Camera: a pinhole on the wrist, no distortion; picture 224 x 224 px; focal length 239.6 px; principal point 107.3 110.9 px. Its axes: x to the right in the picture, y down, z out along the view. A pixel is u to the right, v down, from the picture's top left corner.
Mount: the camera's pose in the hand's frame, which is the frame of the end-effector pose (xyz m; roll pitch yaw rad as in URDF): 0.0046 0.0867 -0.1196 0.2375 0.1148 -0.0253
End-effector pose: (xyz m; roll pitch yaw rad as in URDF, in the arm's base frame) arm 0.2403 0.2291 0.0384 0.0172 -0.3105 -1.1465
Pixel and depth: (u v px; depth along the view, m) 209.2 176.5 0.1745
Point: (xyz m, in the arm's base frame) 0.3534 0.1944 0.1192
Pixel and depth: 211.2 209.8 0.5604
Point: 0.4574 0.1471 0.5643
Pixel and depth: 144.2 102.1 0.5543
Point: 0.1801 0.1826 0.4640
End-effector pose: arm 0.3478 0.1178 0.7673 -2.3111 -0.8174 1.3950
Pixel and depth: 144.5 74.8 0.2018
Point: 0.3194 0.1982 0.7737
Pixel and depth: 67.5 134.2 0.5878
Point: 0.0453 0.3911 0.5268
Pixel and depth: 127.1 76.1 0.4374
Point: 0.1153 0.3150 0.7375
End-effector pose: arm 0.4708 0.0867 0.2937 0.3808 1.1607 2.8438
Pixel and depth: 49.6 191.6 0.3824
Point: 0.2078 0.1608 0.4560
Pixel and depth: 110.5 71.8 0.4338
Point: 0.3031 0.3308 0.3374
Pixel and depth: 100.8 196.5 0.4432
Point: 0.1274 0.1955 0.3985
